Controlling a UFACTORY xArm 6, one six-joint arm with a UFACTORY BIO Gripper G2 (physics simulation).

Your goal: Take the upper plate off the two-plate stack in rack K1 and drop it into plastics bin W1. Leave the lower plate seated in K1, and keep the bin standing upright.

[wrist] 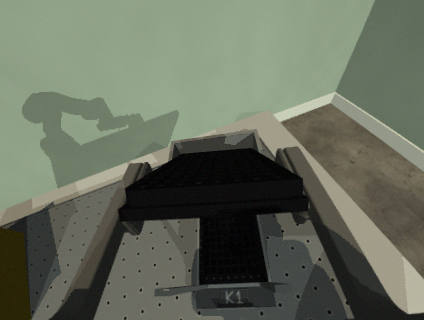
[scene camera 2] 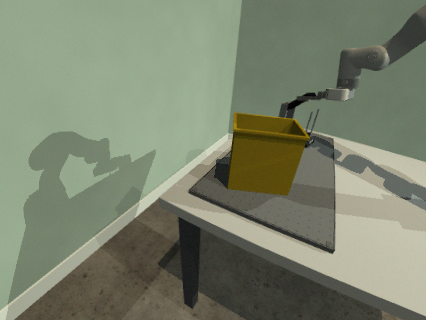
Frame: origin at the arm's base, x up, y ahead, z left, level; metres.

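Where they show: hand at its tool point: (wrist: 212,189) (scene camera 2: 306,98).
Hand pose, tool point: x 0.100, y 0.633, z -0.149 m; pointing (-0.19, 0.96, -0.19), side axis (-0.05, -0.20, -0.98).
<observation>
After its pixels a point has its place.
The upper plate (scene camera 2: 301,100) (wrist: 215,192) {x 0.122, y 0.620, z -0.150 m} is black and is held between the fingers of my gripper (scene camera 2: 307,97) (wrist: 214,172) {x 0.100, y 0.633, z -0.149 m}, which is shut on its two sides. It hangs raised above rack K1 (scene camera 2: 284,109) {x 0.038, y 0.707, z -0.112 m} (wrist: 233,298) {x -0.072, y 0.572, z -0.131 m}. The lower plate (wrist: 232,250) {x -0.056, y 0.621, z -0.146 m} is dark with a grid of wells and lies in K1 below the held plate, which partly hides it; a gap shows between the two. Bin W1 (scene camera 2: 265,165) {x 0.001, y 0.621, z 0.317 m} (wrist: 12,270) {x -0.066, y 0.678, z 0.212 m} is yellow, open-topped and upright, in front of the rack in the scene view.
The rack has a tall back and thin front posts (scene camera 2: 316,120) {x 0.011, y 0.575, z -0.169 m}. Rack and bin stand on a perforated grey board (scene camera 2: 310,210) {x -0.090, y 0.480, z 0.298 m} (wrist: 135,280) {x -0.089, y 0.622, z 0.006 m} on a pale table (scene camera 2: 380,235) {x -0.102, y 0.299, z 0.263 m}. A dark block (scene camera 2: 222,170) {x -0.089, y 0.758, z 0.291 m} stands behind the bin's left side. Green walls (scene camera 2: 125,60) border the table.
</observation>
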